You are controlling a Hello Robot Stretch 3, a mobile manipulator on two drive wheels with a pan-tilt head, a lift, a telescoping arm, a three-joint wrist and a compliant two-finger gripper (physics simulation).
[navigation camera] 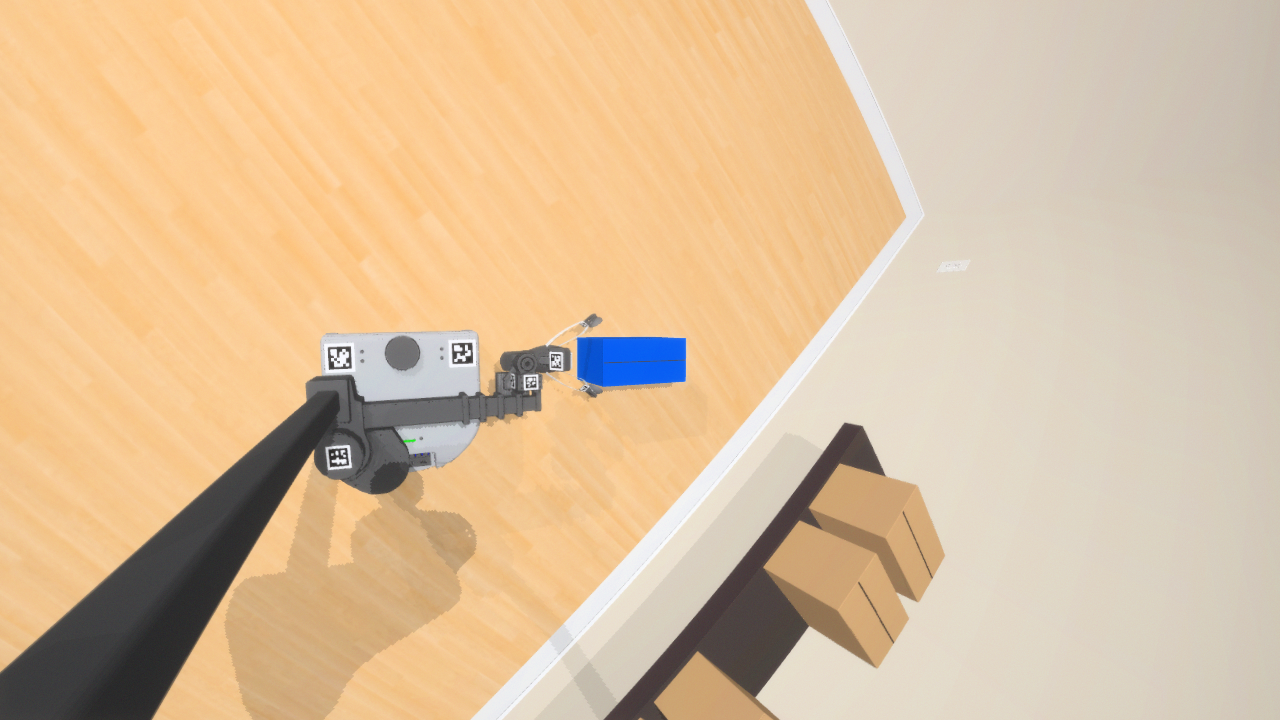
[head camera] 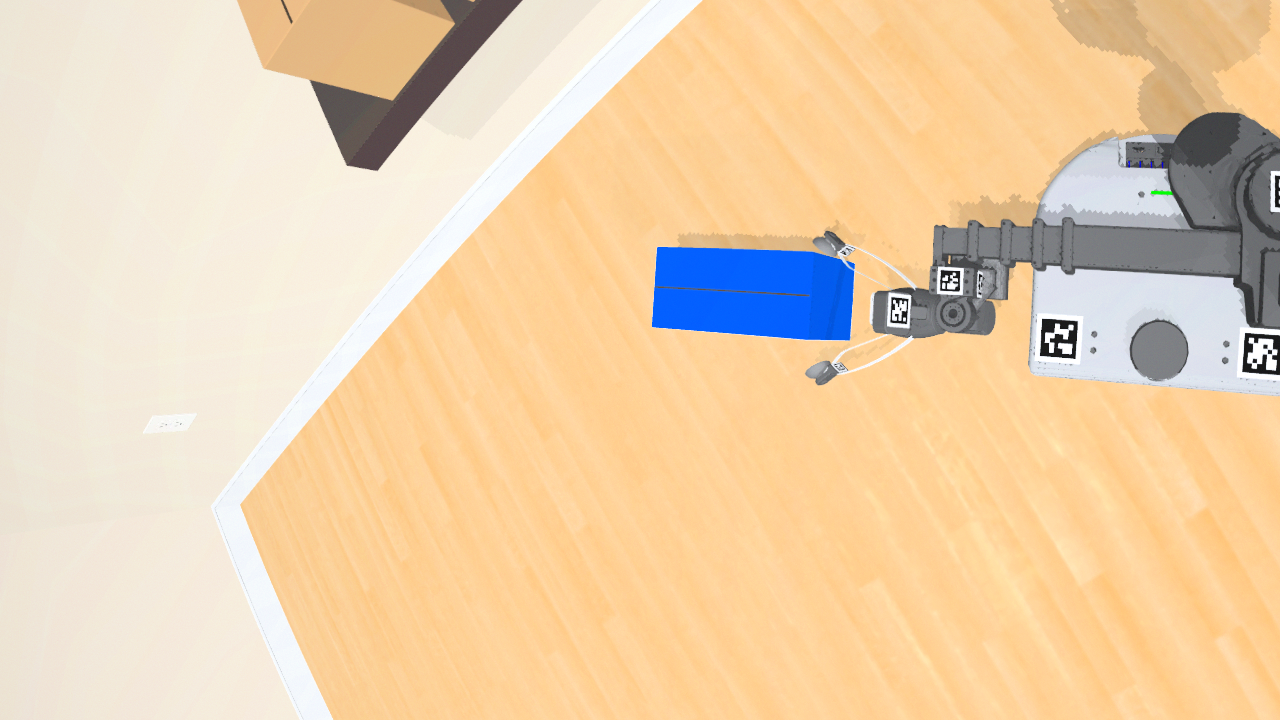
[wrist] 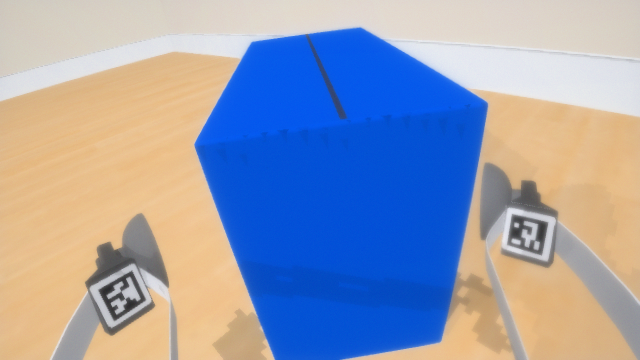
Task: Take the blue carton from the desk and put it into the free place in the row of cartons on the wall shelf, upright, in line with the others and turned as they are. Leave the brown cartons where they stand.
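Seen in the pictures: gripper, fingertip midpoint: (navigation camera: 600, 355) (head camera: 812, 307) (wrist: 319, 215); robot's base, link origin: (navigation camera: 401, 351) (head camera: 1155, 347).
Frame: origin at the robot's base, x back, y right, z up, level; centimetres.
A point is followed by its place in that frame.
Observation:
The blue carton (head camera: 733, 291) {x 3.7, y 58.7, z 18.1 cm} (navigation camera: 640, 360) {x 3.5, y 57.5, z 18.0 cm} (wrist: 340, 210) {x 3.1, y 46.9, z 13.7 cm} stands upright on the wooden floor; no desk shows. My gripper (head camera: 824, 307) {x 2.2, y 49.0, z 12.0 cm} (navigation camera: 591, 355) {x 2.2, y 49.0, z 12.0 cm} (wrist: 319, 215) {x 2.2, y 49.0, z 12.0 cm} is open around the carton's near end, holding nothing. In the wrist view the right fingertip is close beside the carton's right side, and a wider gap shows at the left fingertip. The dark wall shelf (head camera: 389, 143) {x 18.8, y 83.1, z 61.1 cm} (navigation camera: 756, 631) {x 54.4, y 57.7, z 64.6 cm} carries brown cartons (head camera: 358, 49) {x 26.1, y 74.9, z 73.6 cm} (navigation camera: 859, 501) {x 27.2, y 73.7, z 73.9 cm}. In the navigation view, a gap with bare shelf lies between the second brown carton (navigation camera: 821, 568) {x 36.7, y 62.0, z 75.3 cm} and a third one (navigation camera: 711, 694) {x 55.1, y 40.4, z 72.9 cm}, cut off by the lower edge.
My base (head camera: 1100, 304) {x 4.7, y 7.9, z 16.0 cm} (navigation camera: 402, 376) {x 4.7, y -0.2, z 16.0 cm} stands behind the gripper, with the arm (head camera: 1154, 246) {x 10.7, y 1.5, z 30.6 cm} (navigation camera: 416, 410) {x 9.9, y 1.9, z 30.6 cm} reaching out over it. A white baseboard (head camera: 393, 322) {x -4.6, y 150.4, z 0.3 cm} (navigation camera: 756, 429) {x 29.9, y 108.4, z 7.8 cm} runs along the wall behind the carton and meets another wall in a corner. A wall outlet (head camera: 170, 423) {x -28.9, y 181.5, z 40.2 cm} (navigation camera: 953, 265) {x -29.2, y 182.0, z 40.2 cm} shows near that corner.

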